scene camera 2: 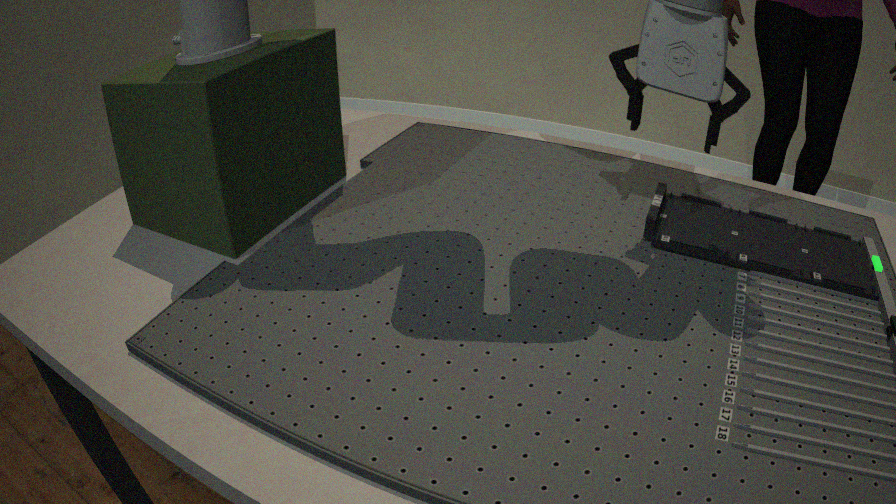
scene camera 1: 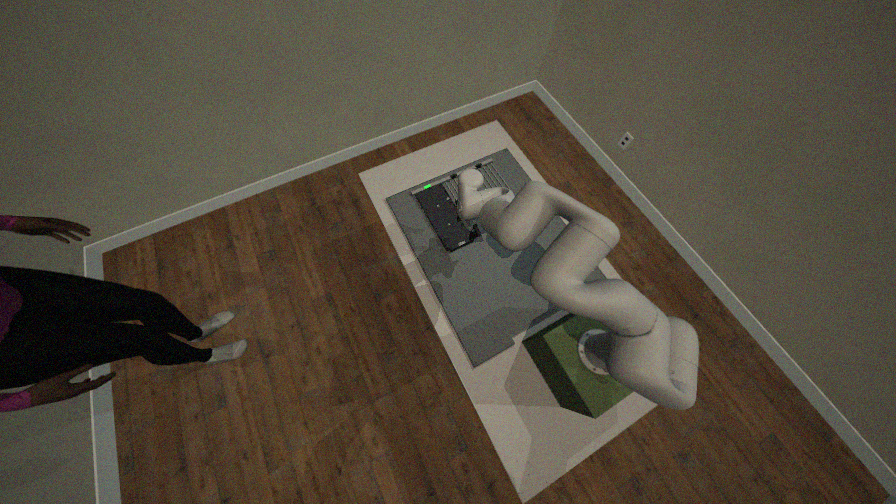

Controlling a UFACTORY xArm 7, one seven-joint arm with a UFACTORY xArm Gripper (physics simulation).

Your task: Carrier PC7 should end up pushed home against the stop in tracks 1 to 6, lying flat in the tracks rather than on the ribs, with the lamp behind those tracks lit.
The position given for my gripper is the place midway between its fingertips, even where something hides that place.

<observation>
I see my gripper (scene camera 2: pixel 671 138) and a dark flat carrier (scene camera 1: pixel 439 208).
</observation>
